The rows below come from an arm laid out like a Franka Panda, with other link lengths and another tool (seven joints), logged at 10 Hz.
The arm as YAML. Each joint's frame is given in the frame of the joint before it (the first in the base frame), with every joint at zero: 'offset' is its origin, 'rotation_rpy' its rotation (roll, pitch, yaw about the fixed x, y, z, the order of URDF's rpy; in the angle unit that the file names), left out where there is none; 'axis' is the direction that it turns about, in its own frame. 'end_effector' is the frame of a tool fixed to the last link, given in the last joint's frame.
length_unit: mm
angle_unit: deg
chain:
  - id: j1
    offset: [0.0, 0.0, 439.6]
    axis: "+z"
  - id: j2
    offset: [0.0, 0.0, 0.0]
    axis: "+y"
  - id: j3
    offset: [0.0, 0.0, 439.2]
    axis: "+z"
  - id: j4
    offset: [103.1, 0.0, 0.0]
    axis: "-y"
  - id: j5
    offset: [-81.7, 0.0, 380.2]
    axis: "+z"
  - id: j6
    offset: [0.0, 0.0, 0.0]
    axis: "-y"
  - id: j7
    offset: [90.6, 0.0, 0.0]
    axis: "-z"
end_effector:
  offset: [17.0, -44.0, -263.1]
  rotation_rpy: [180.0, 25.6, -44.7]
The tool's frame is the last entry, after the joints.
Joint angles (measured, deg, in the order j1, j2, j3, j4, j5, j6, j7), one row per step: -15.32 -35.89 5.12 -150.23 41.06 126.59 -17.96; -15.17 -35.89 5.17 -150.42 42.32 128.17 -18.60; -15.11 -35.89 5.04 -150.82 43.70 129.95 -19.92; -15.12 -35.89 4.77 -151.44 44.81 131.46 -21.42; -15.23 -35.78 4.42 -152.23 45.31 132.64 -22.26; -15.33 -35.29 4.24 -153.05 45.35 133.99 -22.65; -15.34 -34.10 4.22 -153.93 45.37 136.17 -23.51; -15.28 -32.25 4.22 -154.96 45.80 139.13 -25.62; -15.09 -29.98 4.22 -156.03 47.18 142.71 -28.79; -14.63 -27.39 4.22 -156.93 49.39 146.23 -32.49; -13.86 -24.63 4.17 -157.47 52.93 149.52 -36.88; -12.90 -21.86 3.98 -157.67 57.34 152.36 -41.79; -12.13 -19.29 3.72 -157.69 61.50 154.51 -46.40; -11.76 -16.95 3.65 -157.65 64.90 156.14 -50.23
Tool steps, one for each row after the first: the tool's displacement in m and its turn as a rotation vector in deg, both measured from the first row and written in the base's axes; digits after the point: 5 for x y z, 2 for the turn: 0.00523 -0.00137 0.00291 0.21 -1.44 -0.71; 0.01017 -0.00526 0.00475 0.27 -3.12 -1.32; 0.01273 -0.01036 0.00375 0.20 -4.41 -1.75; 0.01247 -0.01668 -0.00118 0.08 -4.81 -2.45; 0.01231 -0.02338 -0.00935 -0.34 -4.61 -3.23; 0.01498 -0.03186 -0.02104 -1.31 -4.36 -3.88; 0.01990 -0.04233 -0.03641 -2.77 -4.33 -4.04; 0.02637 -0.05346 -0.05320 -4.29 -4.67 -4.09; 0.03318 -0.06230 -0.07095 -5.54 -4.96 -3.93; 0.04116 -0.06840 -0.08752 -6.28 -5.47 -3.80; 0.04915 -0.07297 -0.10294 -6.69 -6.06 -3.70; 0.05501 -0.07749 -0.11777 -7.03 -6.33 -3.67; 0.05855 -0.08204 -0.13222 -7.47 -6.15 -3.70
